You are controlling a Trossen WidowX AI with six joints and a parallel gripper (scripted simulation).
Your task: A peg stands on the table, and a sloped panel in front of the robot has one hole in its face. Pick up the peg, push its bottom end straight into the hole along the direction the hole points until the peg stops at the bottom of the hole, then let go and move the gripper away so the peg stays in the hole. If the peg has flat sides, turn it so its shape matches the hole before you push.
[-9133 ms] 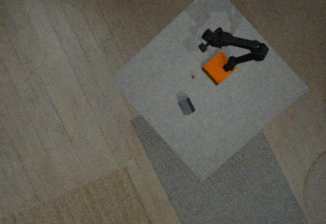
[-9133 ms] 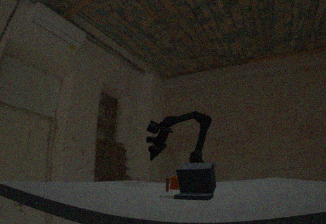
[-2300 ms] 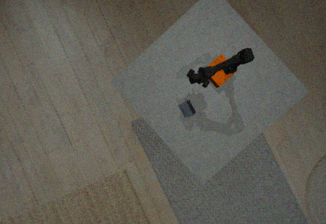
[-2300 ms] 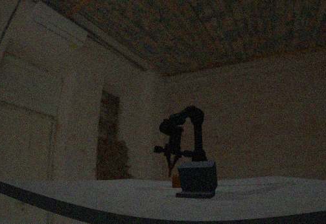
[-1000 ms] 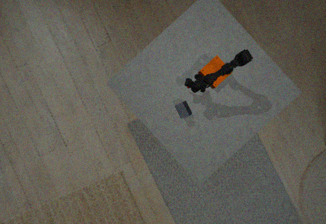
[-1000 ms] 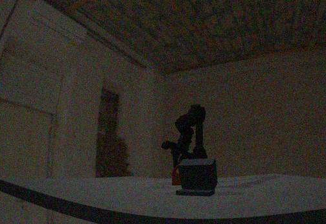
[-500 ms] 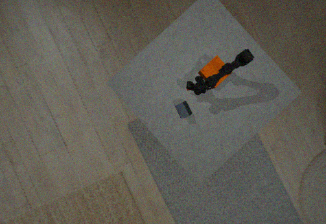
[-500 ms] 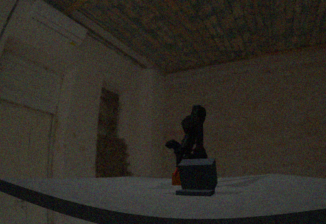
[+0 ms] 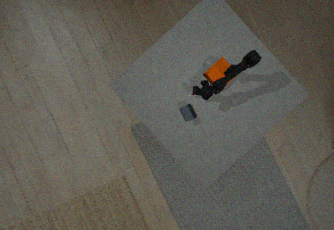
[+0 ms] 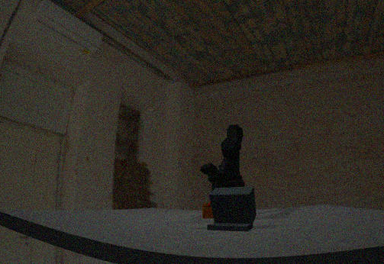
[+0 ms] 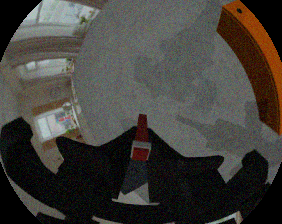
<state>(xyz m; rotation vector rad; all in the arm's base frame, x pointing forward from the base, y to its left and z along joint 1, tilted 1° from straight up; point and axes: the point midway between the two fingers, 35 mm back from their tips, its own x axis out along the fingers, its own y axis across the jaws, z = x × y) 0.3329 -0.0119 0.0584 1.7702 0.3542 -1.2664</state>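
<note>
The grey sloped panel block lies 130 mm ahead of my gripper tip, 100 mm to the left of it and 30 mm below it. Round my gripper tip: red peg (10 mm behind, 10 mm above).
</note>
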